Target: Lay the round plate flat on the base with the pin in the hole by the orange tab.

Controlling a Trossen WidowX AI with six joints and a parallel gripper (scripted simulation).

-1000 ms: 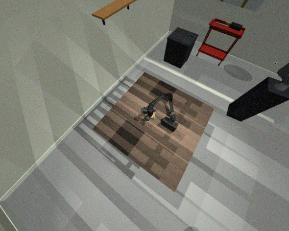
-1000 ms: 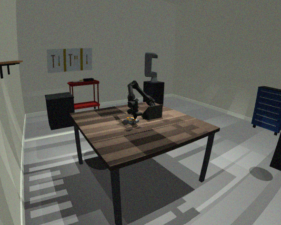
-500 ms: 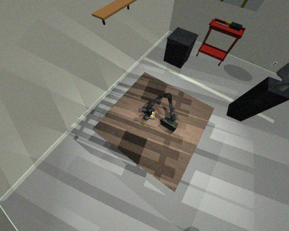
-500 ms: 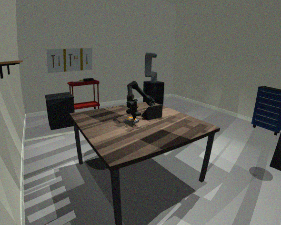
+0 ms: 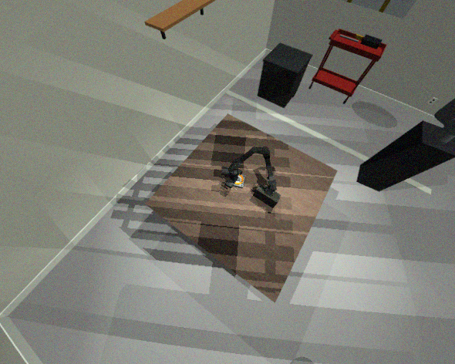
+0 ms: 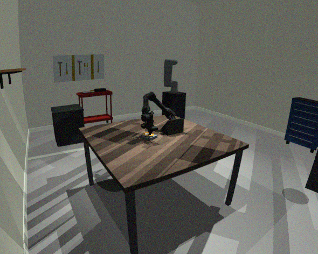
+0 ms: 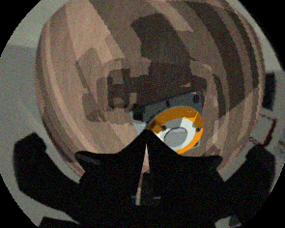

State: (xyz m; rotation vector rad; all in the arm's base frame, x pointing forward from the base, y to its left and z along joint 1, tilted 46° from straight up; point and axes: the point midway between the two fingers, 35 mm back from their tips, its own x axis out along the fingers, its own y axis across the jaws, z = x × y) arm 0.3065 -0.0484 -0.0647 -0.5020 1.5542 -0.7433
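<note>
Now: gripper tip 20 mm past the square grey base, 50 mm to the left of it and 20 mm above it.
</note>
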